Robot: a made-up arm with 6 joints. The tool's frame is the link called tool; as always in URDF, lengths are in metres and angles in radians. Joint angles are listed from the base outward.
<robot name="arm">
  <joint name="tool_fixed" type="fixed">
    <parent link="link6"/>
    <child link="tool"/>
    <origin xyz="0 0 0"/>
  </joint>
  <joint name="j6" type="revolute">
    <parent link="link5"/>
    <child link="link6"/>
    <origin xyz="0 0 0.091"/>
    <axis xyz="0 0 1"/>
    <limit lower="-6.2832" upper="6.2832"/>
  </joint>
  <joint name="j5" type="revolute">
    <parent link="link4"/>
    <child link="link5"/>
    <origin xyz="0 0 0"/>
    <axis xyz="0 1 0"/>
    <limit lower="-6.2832" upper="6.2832"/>
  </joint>
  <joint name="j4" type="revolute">
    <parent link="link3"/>
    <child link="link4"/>
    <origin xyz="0 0 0.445"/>
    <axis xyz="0 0 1"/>
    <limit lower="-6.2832" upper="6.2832"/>
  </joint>
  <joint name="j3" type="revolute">
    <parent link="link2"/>
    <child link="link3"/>
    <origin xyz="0 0 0.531"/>
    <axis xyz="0 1 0"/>
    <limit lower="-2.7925" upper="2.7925"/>
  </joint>
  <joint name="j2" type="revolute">
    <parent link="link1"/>
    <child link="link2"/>
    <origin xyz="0 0.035 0"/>
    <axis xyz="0 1 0"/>
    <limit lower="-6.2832" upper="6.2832"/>
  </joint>
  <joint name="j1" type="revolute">
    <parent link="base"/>
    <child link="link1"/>
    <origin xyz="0 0 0.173"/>
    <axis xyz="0 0 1"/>
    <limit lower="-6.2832" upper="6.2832"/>
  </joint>
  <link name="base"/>
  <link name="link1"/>
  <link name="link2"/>
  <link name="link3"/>
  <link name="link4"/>
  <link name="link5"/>
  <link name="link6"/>
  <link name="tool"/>
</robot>
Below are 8 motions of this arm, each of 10 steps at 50 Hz.
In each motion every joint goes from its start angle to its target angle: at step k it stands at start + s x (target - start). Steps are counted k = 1, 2, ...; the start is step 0. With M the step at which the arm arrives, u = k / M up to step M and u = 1 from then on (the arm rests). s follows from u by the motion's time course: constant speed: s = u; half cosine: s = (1 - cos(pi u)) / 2; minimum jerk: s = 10 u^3 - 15 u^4 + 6 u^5.
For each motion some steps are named. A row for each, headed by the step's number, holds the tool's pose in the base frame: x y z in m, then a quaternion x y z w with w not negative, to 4 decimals.
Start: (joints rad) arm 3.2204 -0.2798 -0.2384 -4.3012 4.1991 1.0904
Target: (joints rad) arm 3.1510 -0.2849 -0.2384 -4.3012 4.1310 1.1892
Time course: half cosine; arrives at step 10
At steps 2, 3, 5, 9, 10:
2: 0.3141 0.0602 1.0461 -0.7512 -0.2556 0.2069 0.5723
3: 0.3149 0.0575 1.0454 -0.7551 -0.2501 0.2085 0.5690
5: 0.3169 0.0503 1.0434 -0.7652 -0.2353 0.2126 0.5604
9: 0.3198 0.0383 1.0401 -0.7807 -0.2104 0.2190 0.5462
10: 0.3200 0.0377 1.0399 -0.7814 -0.2091 0.2194 0.5454

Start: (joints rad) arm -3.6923 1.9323 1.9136 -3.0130 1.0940 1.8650
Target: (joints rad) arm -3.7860 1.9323 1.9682 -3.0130 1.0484 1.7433
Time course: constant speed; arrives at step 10
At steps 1, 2, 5, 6, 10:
1: -0.2164 0.1066 -0.4364 -0.9299 -0.3119 0.0733 0.1806
2: -0.2131 0.1071 -0.4352 -0.9303 -0.3135 0.0684 0.1775
5: -0.2034 0.1085 -0.4313 -0.9315 -0.3185 0.0542 0.1675
6: -0.2002 0.1089 -0.4300 -0.9318 -0.3201 0.0496 0.1639
10: -0.1876 0.1098 -0.4245 -0.9328 -0.3265 0.0321 0.1491

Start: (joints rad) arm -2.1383 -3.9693 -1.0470 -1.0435 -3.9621 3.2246
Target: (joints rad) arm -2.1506 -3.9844 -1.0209 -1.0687 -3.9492 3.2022
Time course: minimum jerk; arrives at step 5
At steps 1, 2, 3, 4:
1: -0.4316 -0.6341 -0.1034 0.1505 -0.8685 -0.4687 0.0577
2: -0.4343 -0.6338 -0.1026 0.1493 -0.8670 -0.4722 0.0549
3: -0.4382 -0.6333 -0.1014 0.1476 -0.8649 -0.4770 0.0509
4: -0.4409 -0.6330 -0.1005 0.1464 -0.8634 -0.4804 0.0480

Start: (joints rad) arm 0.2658 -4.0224 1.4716 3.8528 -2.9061 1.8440
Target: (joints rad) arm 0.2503 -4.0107 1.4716 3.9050 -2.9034 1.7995
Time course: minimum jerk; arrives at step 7
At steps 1, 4, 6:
1: 0.1777 0.0990 -0.4522 -0.2162 0.0189 -0.7333 0.6443
4: 0.1744 0.0968 -0.4538 -0.2226 0.0127 -0.7530 0.6191
6: 0.1725 0.0956 -0.4547 -0.2262 0.0092 -0.7638 0.6045

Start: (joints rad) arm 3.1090 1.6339 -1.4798 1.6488 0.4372 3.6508
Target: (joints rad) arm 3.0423 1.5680 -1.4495 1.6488 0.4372 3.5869
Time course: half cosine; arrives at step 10
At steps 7, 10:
7: -0.5983 -0.0224 0.6909 0.0590 -0.2123 0.8336 0.5065
10: -0.5947 -0.0145 0.6986 0.0621 -0.2107 0.8264 0.5184

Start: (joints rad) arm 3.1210 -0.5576 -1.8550 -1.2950 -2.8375 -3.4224
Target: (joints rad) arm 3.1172 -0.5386 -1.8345 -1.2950 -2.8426 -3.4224
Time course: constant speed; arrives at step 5
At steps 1, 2, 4, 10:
1: 0.5130 -0.0721 0.3544 -0.0775 -0.4098 0.4782 0.7729
2: 0.5134 -0.0724 0.3574 -0.0799 -0.4124 0.4775 0.7717
4: 0.5140 -0.0730 0.3633 -0.0848 -0.4177 0.4761 0.7691
10: 0.5143 -0.0734 0.3663 -0.0873 -0.4204 0.4755 0.7679

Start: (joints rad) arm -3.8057 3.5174 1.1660 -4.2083 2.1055 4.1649
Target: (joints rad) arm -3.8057 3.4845 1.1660 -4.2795 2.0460 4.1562
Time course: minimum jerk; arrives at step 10
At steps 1, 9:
1: 0.4024 -0.4466 -0.3704 0.4548 -0.7023 -0.1475 0.5274
9: 0.3892 -0.4423 -0.3858 0.4602 -0.6786 -0.1283 0.5579

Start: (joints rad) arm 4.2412 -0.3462 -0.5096 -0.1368 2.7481 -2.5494
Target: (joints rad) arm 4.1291 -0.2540 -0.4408 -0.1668 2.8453 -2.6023
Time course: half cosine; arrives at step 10
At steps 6, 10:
6: 0.2193 0.3035 0.9648 0.1242 -0.8494 0.3763 0.3486
10: 0.2142 0.2690 0.9787 0.1152 -0.8729 0.3395 0.3310

